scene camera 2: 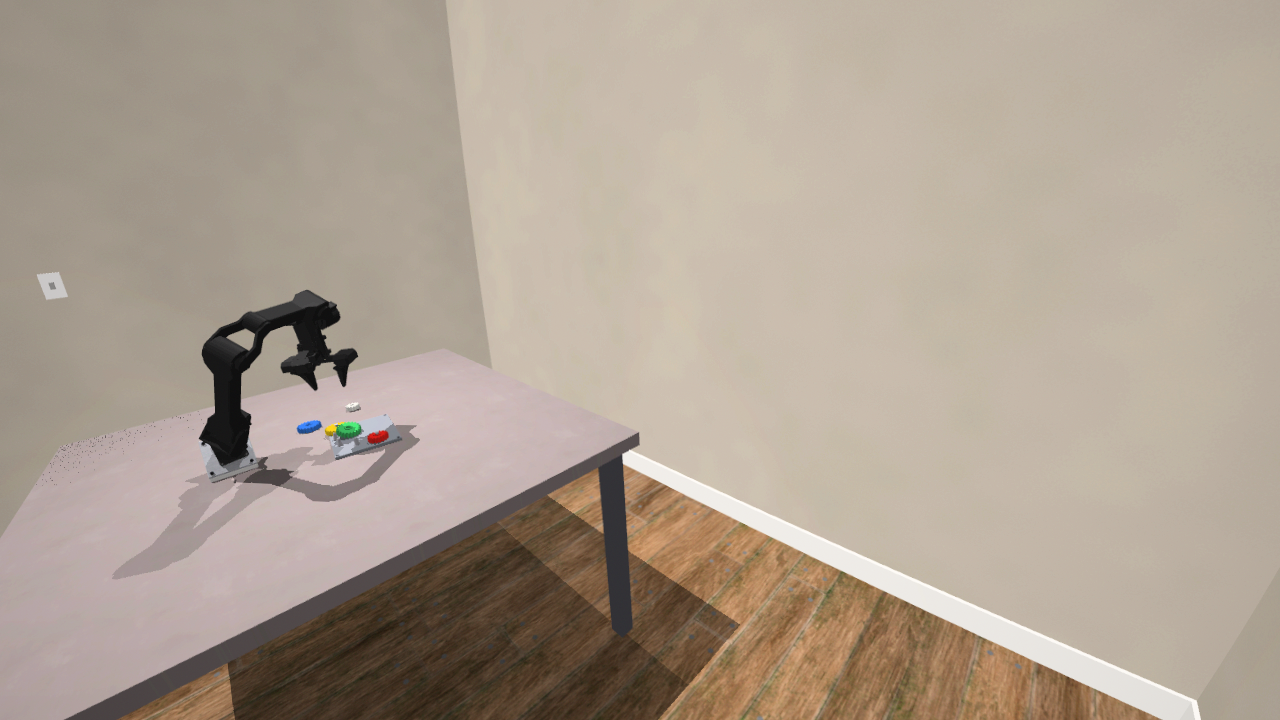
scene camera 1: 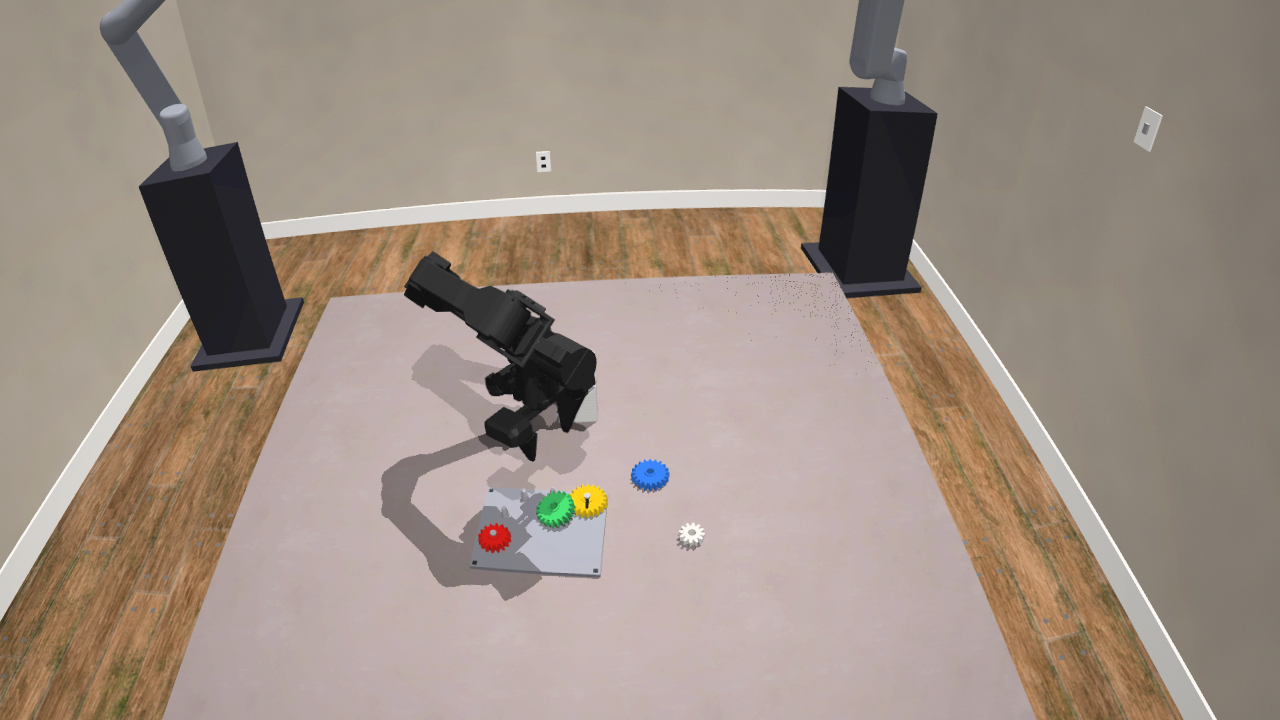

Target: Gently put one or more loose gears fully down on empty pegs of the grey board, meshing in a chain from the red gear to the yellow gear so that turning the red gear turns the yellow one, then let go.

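Seen in the pictures: gripper, fingertip midpoint: [scene camera 2: 330,388] [scene camera 1: 549,445]; arm's base at its link origin: [scene camera 2: 230,450].
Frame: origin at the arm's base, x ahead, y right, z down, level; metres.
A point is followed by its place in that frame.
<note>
My gripper [scene camera 1: 550,445] @[x 0.255, y 0.056, z -0.102 m] [scene camera 2: 329,386] @[x 0.255, y 0.056, z -0.102 m] is open and empty, above the table behind the grey board [scene camera 1: 565,557] @[x 0.362, y 0.052, z 0.047 m] [scene camera 2: 380,422] @[x 0.362, y 0.052, z 0.047 m]. The red gear [scene camera 1: 494,539] @[x 0.324, y 0.163, z 0.031 m] [scene camera 2: 377,437] @[x 0.308, y 0.179, z 0.034 m] sits around a peg at the board's left in scene camera 1. The yellow gear [scene camera 1: 594,506] @[x 0.275, y -0.005, z 0.031 m] [scene camera 2: 332,430] @[x 0.238, y 0.020, z 0.033 m] sits around a peg at the back right. The green gear [scene camera 1: 554,510] @[x 0.281, y 0.061, z 0.024 m] [scene camera 2: 348,429] @[x 0.268, y 0.070, z 0.027 m] is over the board against the yellow gear, with a gap to the red gear; whether it is fully down on a peg is unclear. Bare pegs stand in shadow behind the red gear. The blue gear [scene camera 1: 649,475] @[x 0.215, y -0.106, z 0.038 m] [scene camera 2: 308,427] @[x 0.199, y -0.088, z 0.041 m] and small white gear [scene camera 1: 691,535] @[x 0.358, y -0.151, z 0.037 m] [scene camera 2: 352,406] @[x 0.346, y -0.140, z 0.038 m] lie loose.
All of this is on the pinkish table [scene camera 1: 760,608] @[x 0.502, y -0.230, z 0.055 m] [scene camera 2: 501,429] @[x 0.573, y 0.387, z 0.055 m]. The arm's base plate [scene camera 1: 587,410] @[x 0.048, y -0.017, z 0.025 m] [scene camera 2: 214,462] @[x -0.039, y 0.011, z 0.014 m] is behind the board. Two dark pedestals [scene camera 1: 214,259] [scene camera 1: 875,188] with grey arms stand on the floor beyond the table's back corners.
</note>
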